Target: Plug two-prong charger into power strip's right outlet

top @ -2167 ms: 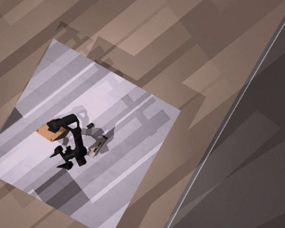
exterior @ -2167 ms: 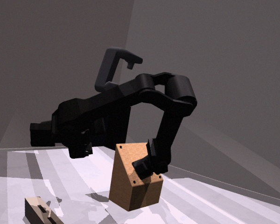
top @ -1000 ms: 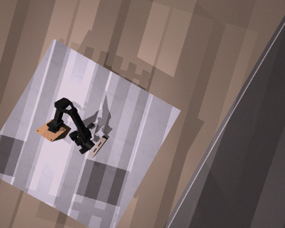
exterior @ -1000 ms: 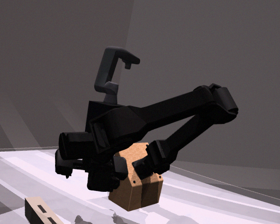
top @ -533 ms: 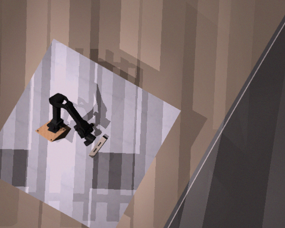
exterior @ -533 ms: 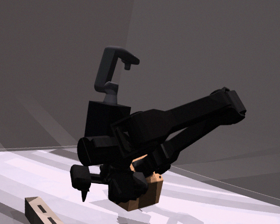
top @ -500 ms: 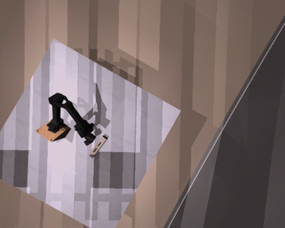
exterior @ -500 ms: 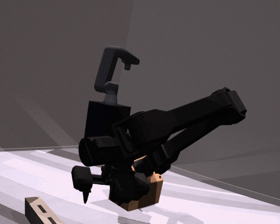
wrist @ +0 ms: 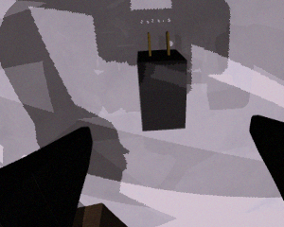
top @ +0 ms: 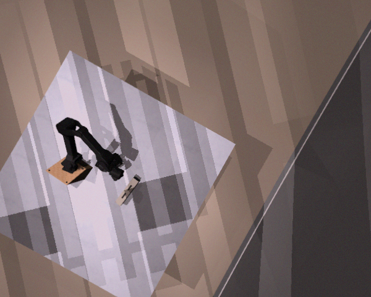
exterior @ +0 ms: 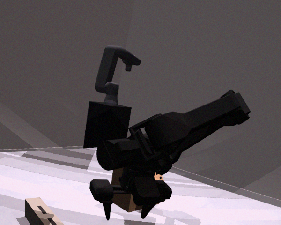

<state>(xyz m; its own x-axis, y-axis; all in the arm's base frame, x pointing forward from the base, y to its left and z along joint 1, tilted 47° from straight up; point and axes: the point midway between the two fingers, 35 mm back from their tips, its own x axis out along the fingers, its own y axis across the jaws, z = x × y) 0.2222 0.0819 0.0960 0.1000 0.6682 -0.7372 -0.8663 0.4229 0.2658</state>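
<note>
Right now the two-prong charger is 10 mm ahead of my gripper tip, 20 mm to the left of it and 50 mm below it.
</note>
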